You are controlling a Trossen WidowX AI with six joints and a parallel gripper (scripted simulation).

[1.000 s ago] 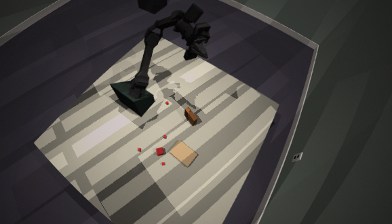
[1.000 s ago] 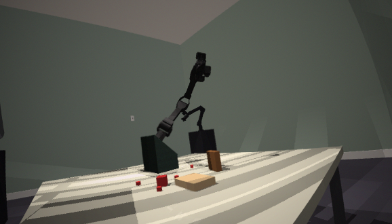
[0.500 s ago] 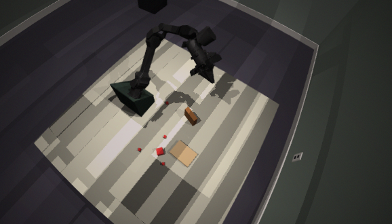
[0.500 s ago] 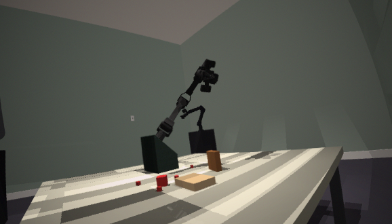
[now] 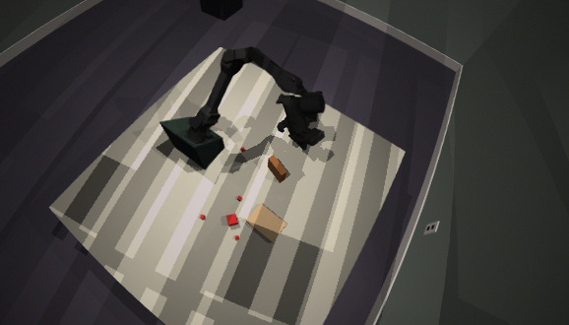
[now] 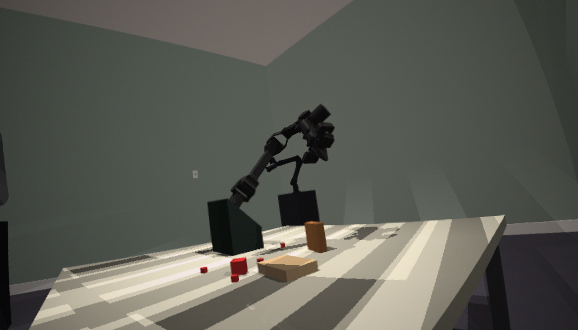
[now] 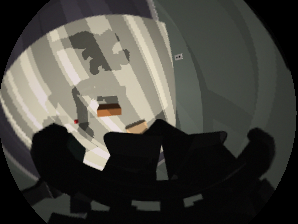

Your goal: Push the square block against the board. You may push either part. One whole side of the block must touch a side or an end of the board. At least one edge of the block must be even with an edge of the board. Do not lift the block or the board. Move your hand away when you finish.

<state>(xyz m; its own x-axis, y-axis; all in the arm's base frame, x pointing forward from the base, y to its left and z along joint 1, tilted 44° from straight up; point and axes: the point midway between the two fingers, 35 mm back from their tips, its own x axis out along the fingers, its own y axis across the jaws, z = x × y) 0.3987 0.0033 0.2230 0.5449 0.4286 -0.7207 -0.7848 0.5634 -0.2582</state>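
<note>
Now: gripper tip 9 cm past the square block, 2 cm to the left of it and 26 cm above it. From my gripper tip the other things lie so: red cube 13 cm behind, 32 cm to the right, 29 cm below; board 25 cm to the right, 30 cm below.
</note>
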